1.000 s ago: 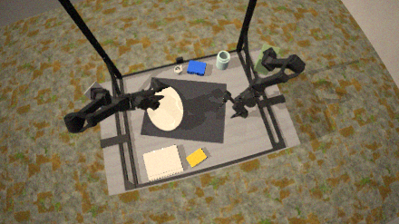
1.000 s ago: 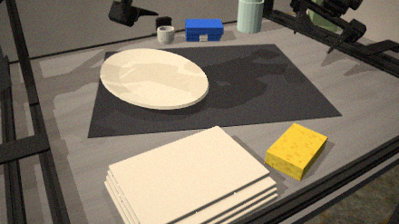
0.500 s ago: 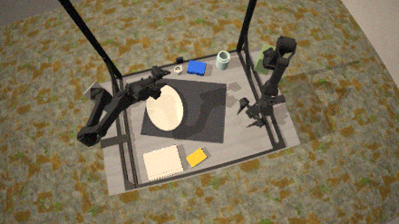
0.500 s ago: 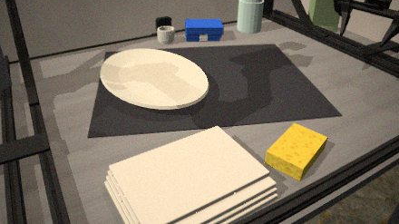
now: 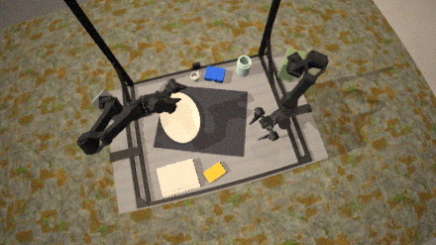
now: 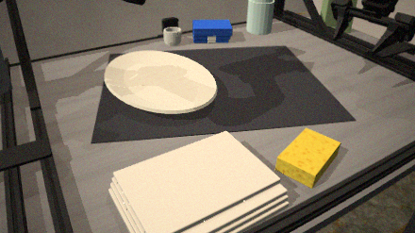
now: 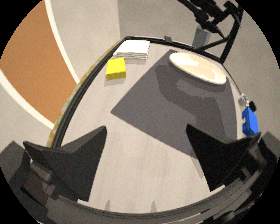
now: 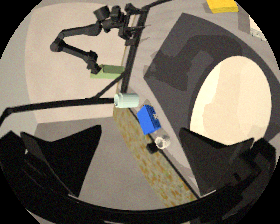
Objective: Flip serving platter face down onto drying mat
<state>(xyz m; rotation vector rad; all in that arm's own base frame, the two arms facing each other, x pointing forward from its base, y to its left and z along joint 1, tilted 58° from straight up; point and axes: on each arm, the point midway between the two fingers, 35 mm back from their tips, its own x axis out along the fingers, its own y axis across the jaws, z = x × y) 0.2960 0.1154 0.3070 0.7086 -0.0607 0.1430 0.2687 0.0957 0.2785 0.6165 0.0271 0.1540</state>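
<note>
My left gripper is now 21 cm past the cream oval serving platter, 39 cm to the left of it and 12 cm above it. The rest, counted from my left hand: pale green jar (42 cm behind, 5 cm to the left, 8 cm below); blue box (42 cm behind, 13 cm to the right, 11 cm below); dark drying mat (17 cm behind, 27 cm to the right, 14 cm below).
My right gripper is now 30 mm short of the cream oval serving platter, 30 mm to the left of it and 250 mm above it. The rest, counted from my right hand: blue box 190 mm behind, 230 mm to the left, 230 mm below; then small cup 210 mm behind, 110 mm to the left, 240 mm below; then dark drying mat 60 mm ahead, 90 mm to the left, 260 mm below.
</note>
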